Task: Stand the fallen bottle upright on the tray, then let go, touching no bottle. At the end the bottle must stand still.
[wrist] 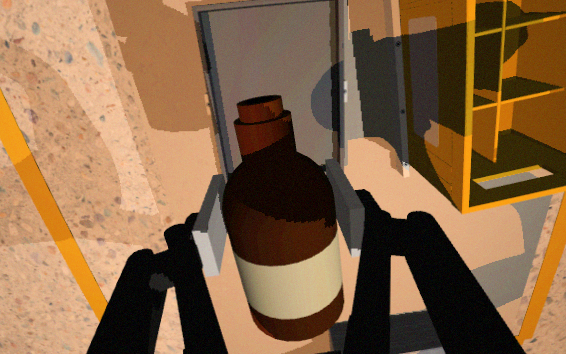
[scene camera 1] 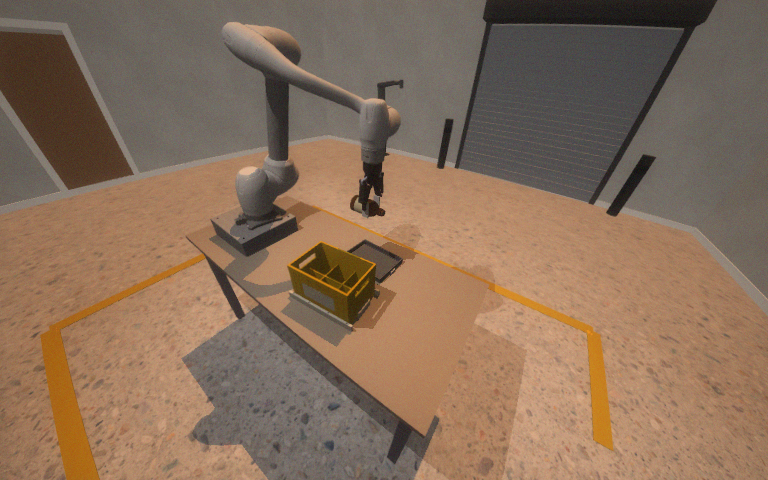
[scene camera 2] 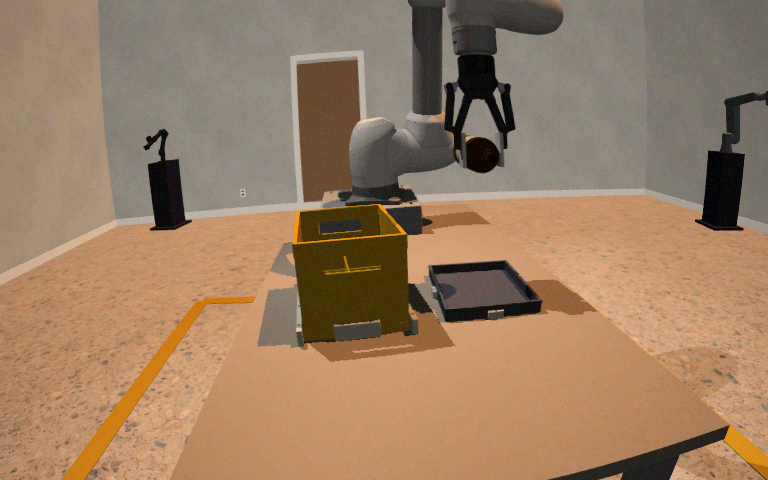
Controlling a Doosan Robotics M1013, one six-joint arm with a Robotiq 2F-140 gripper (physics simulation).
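Where they show: gripper, fingertip midpoint: (wrist: 277, 185) (scene camera 1: 370, 213) (scene camera 2: 482, 166); arm's base at its link origin: (scene camera 1: 260, 217) (scene camera 2: 376, 198).
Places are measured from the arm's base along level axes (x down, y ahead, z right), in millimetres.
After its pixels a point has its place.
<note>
A brown bottle (scene camera 1: 359, 205) @[x -205, y 542, z -271 mm] (scene camera 2: 481, 154) @[x -195, y 619, z -308 mm] (wrist: 287, 235) @[x -226, y 570, z -308 mm] with a cream label is held lying roughly level in the air. In the scene camera 2 view its neck points toward the camera. My gripper (scene camera 1: 371, 207) @[x -166, y 571, z -312 mm] (scene camera 2: 482, 151) @[x -166, y 571, z -312 mm] (wrist: 277, 185) @[x -166, y 571, z -312 mm] points down and is shut on the bottle, one pad on each side of its body near the shoulder. The dark, low-rimmed tray (scene camera 1: 390, 272) @[x 87, y 719, z -315 mm] (scene camera 2: 492, 310) @[x 81, y 718, z -324 mm] (wrist: 270, 6) @[x 92, y 708, z -325 mm] lies on the table, well below the bottle. No bottle shows on the tray's visible floor.
A yellow crate (scene camera 1: 317, 285) @[x -48, y 693, z 41 mm] (scene camera 2: 351, 300) @[x 28, y 794, z -80 mm] (wrist: 466, 165) @[x -78, y 564, z -107 mm] with inner dividers stands beside the tray on the table (scene camera 1: 407, 350) @[x 97, y 1026, z -92 mm] (scene camera 2: 396, 418) @[x 97, y 1019, z -179 mm]. Pale brackets sit around its foot. The robot's base block (scene camera 1: 254, 233) @[x 10, y 126, z 80 mm] (scene camera 2: 408, 219) @[x 48, y 112, z -116 mm] is at the table's far end.
</note>
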